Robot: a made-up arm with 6 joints. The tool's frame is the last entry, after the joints.
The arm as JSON. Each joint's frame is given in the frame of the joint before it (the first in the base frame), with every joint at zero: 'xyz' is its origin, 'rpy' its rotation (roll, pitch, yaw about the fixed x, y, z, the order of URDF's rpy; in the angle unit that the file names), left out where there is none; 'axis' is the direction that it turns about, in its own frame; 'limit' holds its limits. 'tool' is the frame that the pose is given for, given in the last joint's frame.
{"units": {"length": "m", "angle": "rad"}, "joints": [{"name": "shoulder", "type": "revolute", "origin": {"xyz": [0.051, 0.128, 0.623], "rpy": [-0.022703, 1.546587, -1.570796]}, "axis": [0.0, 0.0, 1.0], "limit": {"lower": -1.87, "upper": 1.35}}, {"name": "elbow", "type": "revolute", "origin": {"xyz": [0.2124, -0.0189, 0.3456], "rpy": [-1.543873, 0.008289, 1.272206]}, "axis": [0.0, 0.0, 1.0], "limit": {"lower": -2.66, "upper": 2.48}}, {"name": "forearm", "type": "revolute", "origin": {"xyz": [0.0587, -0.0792, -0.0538], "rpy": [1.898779, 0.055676, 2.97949]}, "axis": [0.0, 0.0, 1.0], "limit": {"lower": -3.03, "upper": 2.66}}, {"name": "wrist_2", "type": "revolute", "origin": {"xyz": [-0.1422, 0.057, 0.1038], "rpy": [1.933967, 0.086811, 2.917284]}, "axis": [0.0, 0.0, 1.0], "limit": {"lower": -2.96, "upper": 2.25}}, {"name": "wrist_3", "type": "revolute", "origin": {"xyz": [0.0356, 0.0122, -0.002], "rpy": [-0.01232, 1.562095, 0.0]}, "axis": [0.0, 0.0, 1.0], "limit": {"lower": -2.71, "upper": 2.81}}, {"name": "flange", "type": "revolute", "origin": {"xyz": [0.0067, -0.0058, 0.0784], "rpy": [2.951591, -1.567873, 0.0]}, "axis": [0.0, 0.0, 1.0], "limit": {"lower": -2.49, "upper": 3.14}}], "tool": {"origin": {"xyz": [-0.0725, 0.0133, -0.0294], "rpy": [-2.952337, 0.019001, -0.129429]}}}
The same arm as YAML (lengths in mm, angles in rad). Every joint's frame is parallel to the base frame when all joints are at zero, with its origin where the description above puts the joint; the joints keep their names.
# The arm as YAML. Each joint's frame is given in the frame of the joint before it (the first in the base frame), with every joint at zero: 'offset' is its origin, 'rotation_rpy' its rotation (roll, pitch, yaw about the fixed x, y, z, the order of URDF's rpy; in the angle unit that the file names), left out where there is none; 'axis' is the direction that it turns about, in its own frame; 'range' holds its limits. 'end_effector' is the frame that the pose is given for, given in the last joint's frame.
length_unit: mm
angle_unit: rad
chain:
  - id: shoulder
    offset: [51.0, 128.0, 623.0]
    axis: [0.022701, -0.999449, 0.024201]
    range: [-1.87, 1.35]
  - id: elbow
    offset: [-11.0, -351.0, -204.0]
    axis: [0.294815, 0.0029, 0.95555]
    range: [-2.66, 2.48]
  - id: forearm
    offset: [42.0, -78.0, -69.0]
    axis: [0.0469, 0.934106, -0.353902]
    range: [-3.03, 2.66]
  - id: wrist_2
    offset: [157.0, 96.0, -19.0]
    axis: "+z"
    range: [-2.96, 2.25]
  - id: wrist_3
    offset: [37.0, 7.0, -2.0]
    axis: [0.991436, -0.130305, 0.0087]
    range: [-2.71, 2.81]
  - id: flange
    offset: [77.0, -16.0, -6.0]
    axis: [-0.018999, -0.188094, -0.981967]
    range: [-2.49, 3.14]
end_effector:
  offset: [-73.0, 2.0, 31.0]
  rotation_rpy: [0.0, 0.0, 0.0]

